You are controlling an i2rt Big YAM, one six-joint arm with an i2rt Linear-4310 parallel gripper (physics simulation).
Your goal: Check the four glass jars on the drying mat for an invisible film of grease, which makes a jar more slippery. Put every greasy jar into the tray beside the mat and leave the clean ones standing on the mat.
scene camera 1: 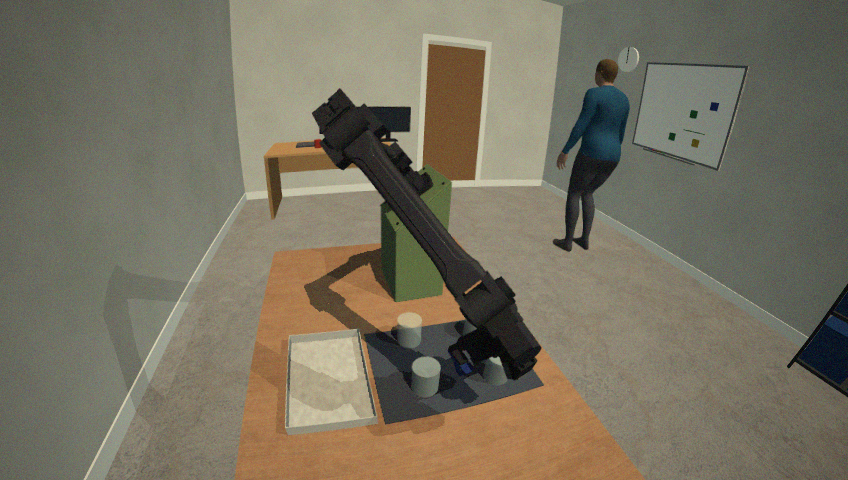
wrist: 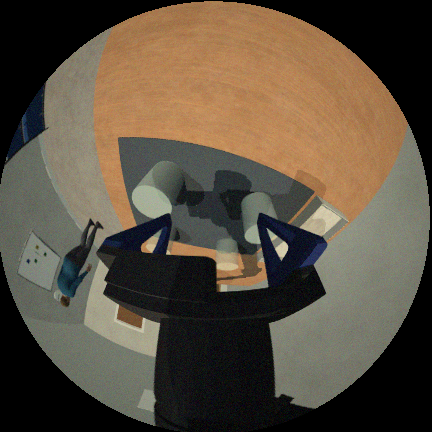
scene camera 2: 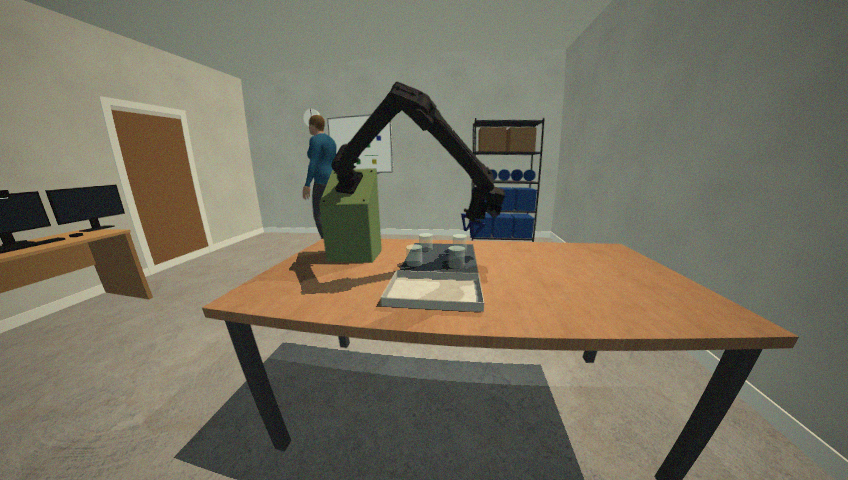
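Seen in the pictures: gripper, fingertip midpoint: (scene camera 1: pixel 476 364) (wrist: pixel 213 217) (scene camera 2: pixel 468 234); arm's base, origin of the base link: (scene camera 1: pixel 416 191) (scene camera 2: pixel 349 183).
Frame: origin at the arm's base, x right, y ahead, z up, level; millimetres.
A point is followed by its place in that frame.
Four pale glass jars stand upright on the dark mat (scene camera 1: pixel 404 409) {x 98, y 539, z -333 mm} (scene camera 2: pixel 437 259) {x -12, y 388, z -333 mm} (wrist: pixel 134 150) {x -219, y 509, z -334 mm}. The front jar by the tray (scene camera 1: pixel 425 377) {x 48, y 508, z -260 mm} (scene camera 2: pixel 457 257) {x 73, y 483, z -286 mm} (wrist: pixel 257 214) {x 16, y 498, z -276 mm} and the back jar by the tray (scene camera 1: pixel 409 330) {x 59, y 334, z -268 mm} (scene camera 2: pixel 414 255) {x 85, y 311, z -285 mm} (wrist: pixel 227 256) {x 43, y 333, z -276 mm} show well. The front far jar (scene camera 1: pixel 493 372) {x -124, y 495, z -290 mm} (scene camera 2: pixel 459 240) {x -114, y 473, z -272 mm} (wrist: pixel 161 187) {x -133, y 501, z -265 mm} is partly behind my gripper in scene camera 1. The back far jar (scene camera 1: pixel 468 327) {x -108, y 324, z -285 mm} (scene camera 2: pixel 425 242) {x -103, y 313, z -287 mm} is mostly hidden there. My gripper (scene camera 1: pixel 462 364) {x -63, y 516, z -226 mm} (scene camera 2: pixel 473 223) {x -63, y 516, z -226 mm} (wrist: pixel 213 217) {x -63, y 516, z -226 mm} is open and empty, above jar height. The tray (scene camera 1: pixel 330 427) {x 265, y 581, z -324 mm} (scene camera 2: pixel 434 305) {x 375, y 451, z -323 mm} holds no jar.
The wooden table (scene camera 1: pixel 428 449) {x 62, y 648, z -336 mm} (scene camera 2: pixel 571 297) {x 235, y 869, z -337 mm} (wrist: pixel 220 75) {x -117, y 662, z -337 mm} carries the green arm base (scene camera 1: pixel 416 267) {x 7, y 107, z -213 mm} (scene camera 2: pixel 351 231) {x 85, y 36, z -196 mm} behind the mat. A person (scene camera 1: pixel 604 130) (scene camera 2: pixel 321 157) (wrist: pixel 75 265) stands on the floor away from the table. A shelf rack (scene camera 2: pixel 508 123) stands at the far wall.
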